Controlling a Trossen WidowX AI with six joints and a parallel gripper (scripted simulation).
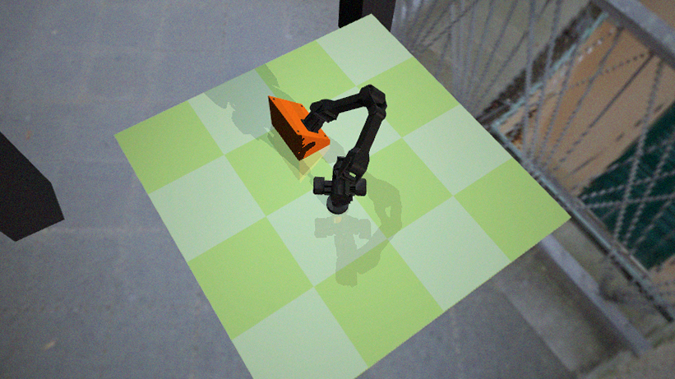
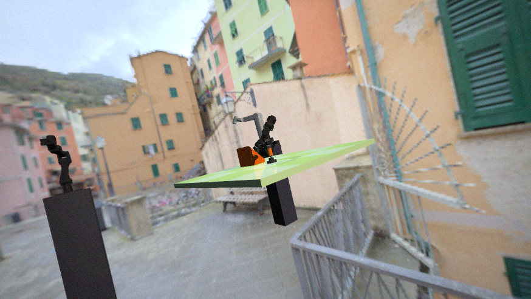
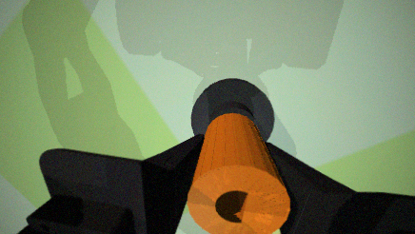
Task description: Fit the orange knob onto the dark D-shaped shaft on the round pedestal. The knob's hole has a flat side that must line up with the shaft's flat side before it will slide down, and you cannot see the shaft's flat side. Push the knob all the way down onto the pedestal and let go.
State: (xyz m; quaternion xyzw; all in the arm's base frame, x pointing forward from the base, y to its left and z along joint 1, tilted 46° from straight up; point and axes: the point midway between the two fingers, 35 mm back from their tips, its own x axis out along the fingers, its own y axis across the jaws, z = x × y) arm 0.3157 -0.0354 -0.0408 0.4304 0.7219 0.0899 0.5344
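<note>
Now: the dark round pedestal 4 cm below my gripper tip. From my gripper tip the other things lie so: orange knob (2 cm above).
</note>
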